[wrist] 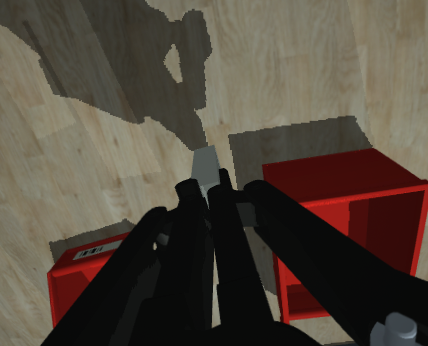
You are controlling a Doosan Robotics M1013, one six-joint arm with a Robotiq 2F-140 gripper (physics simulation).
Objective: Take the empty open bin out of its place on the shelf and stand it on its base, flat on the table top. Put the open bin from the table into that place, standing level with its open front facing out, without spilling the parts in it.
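Places are measured from the arm's base along level axes (x ahead, y left, z up), in metres.
Pixels of known places: gripper, fingertip midpoint: (209,163).
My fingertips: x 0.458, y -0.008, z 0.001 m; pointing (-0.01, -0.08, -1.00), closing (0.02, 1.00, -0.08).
Observation:
For each thing: its top centre in the pictures, then the offset to it from my fingertips. "pt": a spot on its surface instead. Level surfaces: height alone.
- red open bin at a spot on its surface: (317,175) pt 0.031 m ahead, 0.077 m left, 0.002 m up
- second red bin at a spot on its surface: (65,285) pt 0.094 m ahead, 0.192 m right, 0.004 m down
- light wood surface at its surface level: 0.036 m down
My gripper (209,163) is shut, its grey fingertips together with no bin between them, above the wood surface. A red open bin (317,175) is at the right of the wrist view. Its open side faces the lower part of the view, and the part of its inside that shows holds no parts. My right finger linkage covers part of it. A second red bin (65,285), with a barcode label on its edge, is at the lower left. My left finger linkage hides most of it, and its contents cannot be told. The shelf cannot be made out.
The light wood surface (280,65) spreads under both bins. A large dark shadow of the arm falls across its upper left, and the bins cast smaller shadows. The two bins stand on either side of the gripper. A small grey rounded part (401,326) shows at the lower right edge.

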